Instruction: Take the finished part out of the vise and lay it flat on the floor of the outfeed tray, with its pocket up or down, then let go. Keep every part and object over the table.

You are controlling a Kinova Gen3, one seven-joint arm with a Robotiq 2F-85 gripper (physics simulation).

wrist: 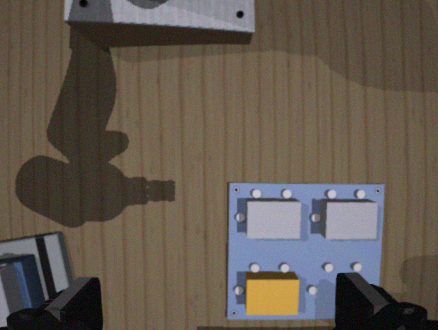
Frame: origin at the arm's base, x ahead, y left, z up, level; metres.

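Seen in the pictures: gripper, fingertip midpoint: (218,302).
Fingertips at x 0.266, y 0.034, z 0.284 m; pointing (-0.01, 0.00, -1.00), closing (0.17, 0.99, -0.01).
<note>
A point is followed by its place in that frame.
My gripper (218,302) @[x 0.266, y 0.033, z 0.284 m] is open and empty, its two black fingertips at the lower left and lower right of the wrist view, high above the table. Part of the vise (29,280) @[x 0.322, y -0.211, z -0.051 m] shows at the lower left edge, with its blue body on a light grey base with a black slot. The vise's jaws and the finished part do not show in this view. No open tray that I can identify as the outfeed tray shows.
A blue board (305,252) @[x 0.355, y 0.118, z -0.092 m] with white pegs lies at the lower right. It carries two grey blocks (273,220) @[x 0.302, y 0.084, z -0.057 m] (351,220) @[x 0.320, y 0.172, z -0.056 m] and a yellow block (272,296) @[x 0.390, y 0.068, z -0.057 m]. A grey metal block (200,14) @[x 0.070, y 0.048, z -0.022 m] with dark holes is at the top edge. The arm's shadow falls on the wooden table (200,115) @[x 0.168, y 0.024, z -0.101 m].
</note>
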